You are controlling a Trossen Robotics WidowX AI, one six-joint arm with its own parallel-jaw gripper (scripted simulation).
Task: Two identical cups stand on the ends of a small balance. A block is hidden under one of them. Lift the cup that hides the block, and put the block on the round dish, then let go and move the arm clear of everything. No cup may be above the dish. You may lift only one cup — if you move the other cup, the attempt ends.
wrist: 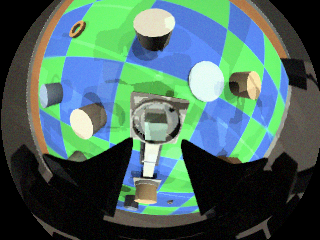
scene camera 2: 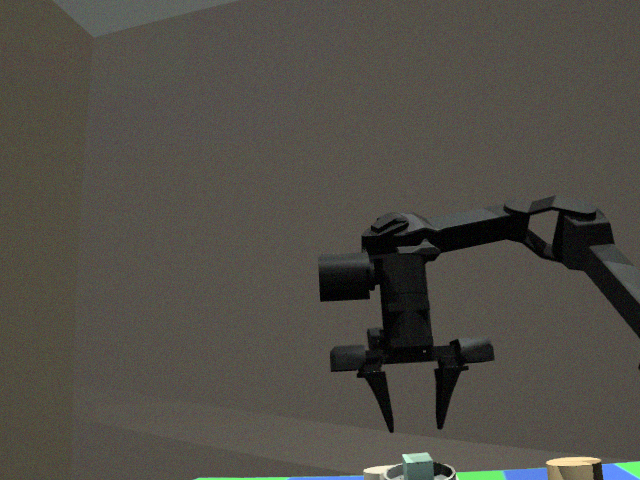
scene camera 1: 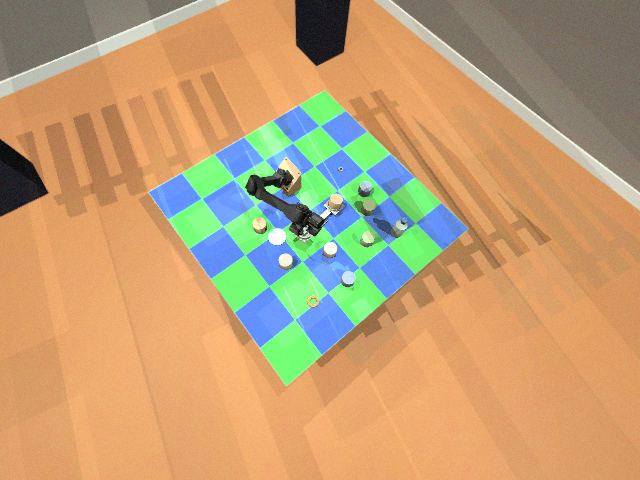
Labels:
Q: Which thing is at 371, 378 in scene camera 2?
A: My gripper.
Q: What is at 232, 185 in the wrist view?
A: My gripper.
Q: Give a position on a white round dish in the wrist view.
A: At 206, 80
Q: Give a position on a tan cup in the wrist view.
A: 245, 84

